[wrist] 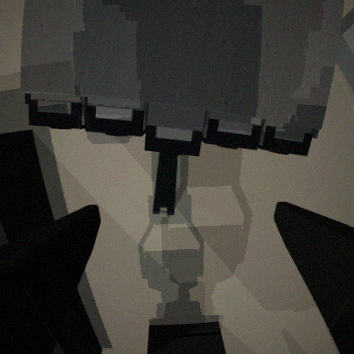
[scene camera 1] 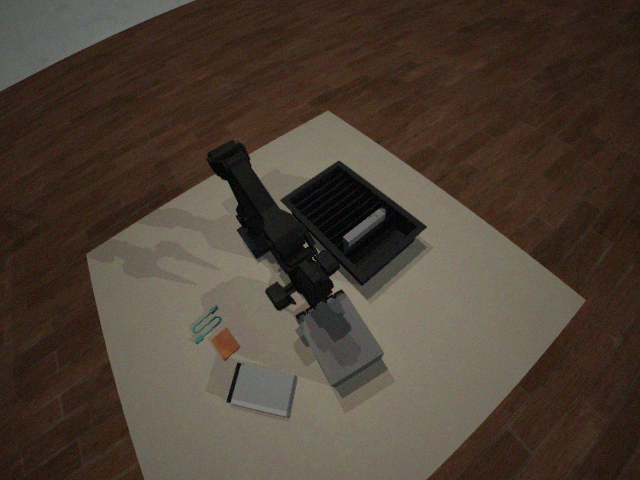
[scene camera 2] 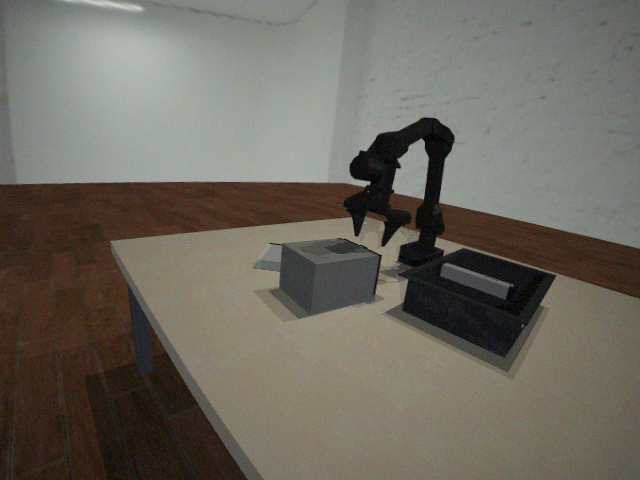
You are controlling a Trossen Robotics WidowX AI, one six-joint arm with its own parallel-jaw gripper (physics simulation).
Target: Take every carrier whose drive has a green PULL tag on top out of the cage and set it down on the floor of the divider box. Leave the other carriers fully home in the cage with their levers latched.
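Note:
The grey cage stands on the table. In the wrist view, several dark carrier fronts line its near edge. The middle carrier shows a dark lever swung straight out. The other fronts, such as the leftmost carrier, show no swung-out lever. No green tag can be made out; the cage covers the carriers' tops. My gripper is open and empty, in front of the fronts, fingers pointing down on both sides of the lever. The black divider box stands beside the cage.
A long pale block stands in the divider box beside its dividers. A flat pale block with a dark end lies on the table. An orange square and a teal cable lie near it.

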